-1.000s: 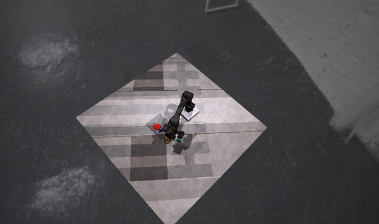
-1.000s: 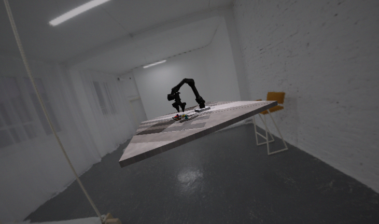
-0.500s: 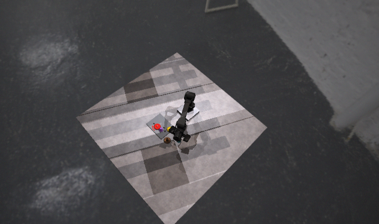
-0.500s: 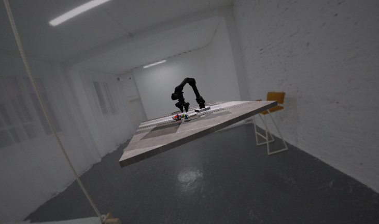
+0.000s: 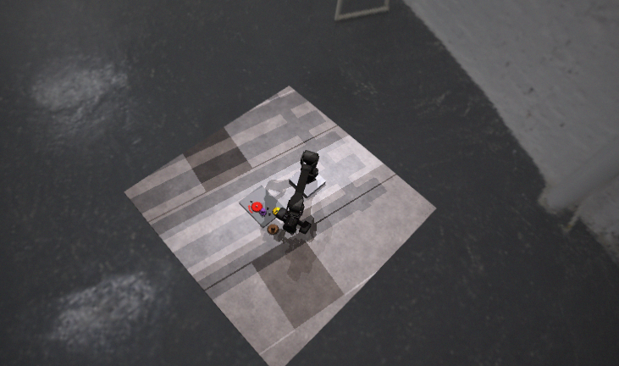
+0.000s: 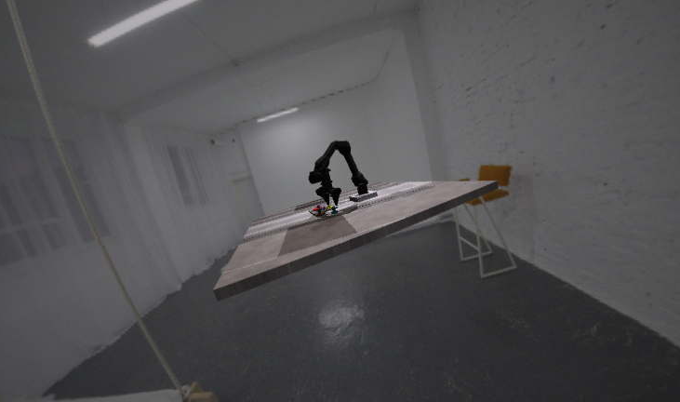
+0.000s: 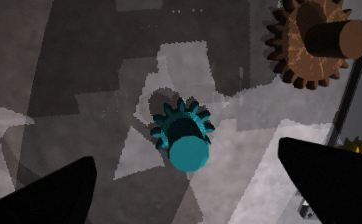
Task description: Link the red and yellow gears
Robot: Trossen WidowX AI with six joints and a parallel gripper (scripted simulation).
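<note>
My gripper tip is 3 cm above the teal gear. From my gripper tip the other things lie so: yellow gear: 14 cm to the right, 3 cm below, 1 cm ahead; brown gear: 9 cm ahead, 6 cm to the right, 3 cm below; white arrow: 11 cm to the right, 4 cm below, 1 cm behind.
</note>
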